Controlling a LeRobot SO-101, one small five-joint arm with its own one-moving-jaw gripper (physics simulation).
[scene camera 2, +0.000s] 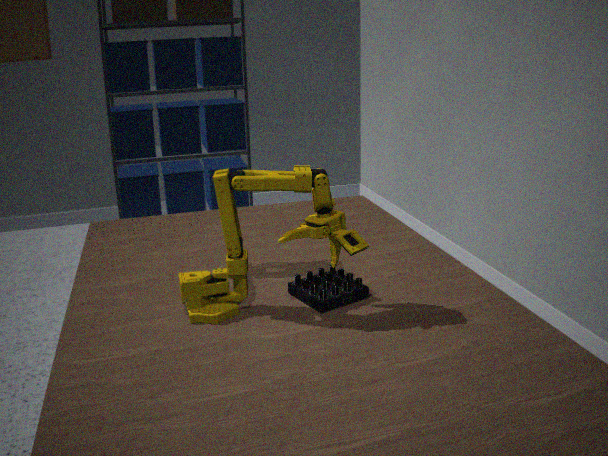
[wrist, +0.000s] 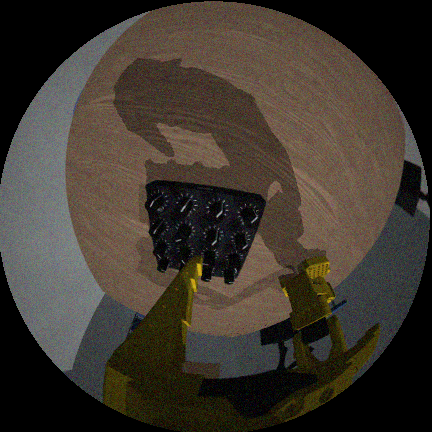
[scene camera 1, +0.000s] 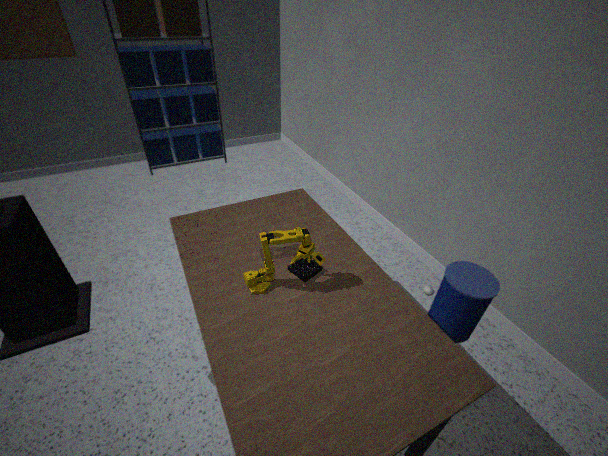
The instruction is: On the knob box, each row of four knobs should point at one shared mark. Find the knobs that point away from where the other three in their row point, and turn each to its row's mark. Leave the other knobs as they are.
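Where they show: hand, its tool point: (scene camera 2: 332, 265) (wrist: 201, 262) (scene camera 1: 308, 262); arm's base, origin of its link: (scene camera 2: 222, 308) (wrist: 299, 273) (scene camera 1: 262, 283).
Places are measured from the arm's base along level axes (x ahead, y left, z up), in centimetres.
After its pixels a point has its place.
The black knob box (scene camera 1: 305, 272) @[x 17.2, y -5.6, z 4.0 cm] (scene camera 2: 322, 304) @[x 16.5, y -7.4, z 1.8 cm] (wrist: 200, 219) @[x 20.4, y -3.2, z 2.3 cm] lies on the table with short black knobs standing on it. In the wrist view, white pointer lines show on the far knobs, such as the far right knob (wrist: 248, 214) @[x 17.5, y -6.2, z 3.6 cm], whose line points to the lower right. The nearest knobs are dark, and their pointers cannot be read. My gripper (scene camera 2: 307, 253) (wrist: 289, 294) is wide open and empty. Its fixed jaw points down with its tip just above the knobs; whether it touches one is unclear. In the wrist view this tip partly covers the nearest row. The moving jaw is swung far out.
The brown table (scene camera 1: 320, 350) @[x 6.8, y -37.5, z 0.0 cm] (scene camera 2: 250, 380) @[x 0.6, y -24.3, z 0.0 cm] (wrist: 340, 125) @[x 11.0, y -21.8, z 0.0 cm] carries the box and the yellow arm base (scene camera 1: 258, 285) @[x -2.4, y -2.1, z 1.7 cm] (scene camera 2: 212, 312) @[x -2.2, y -4.5, z 1.7 cm]. A blue cylinder (scene camera 1: 462, 302) stands beyond the table's right edge. A shelf rack with blue bins stands at the back wall. The arm casts a shadow beside the box.
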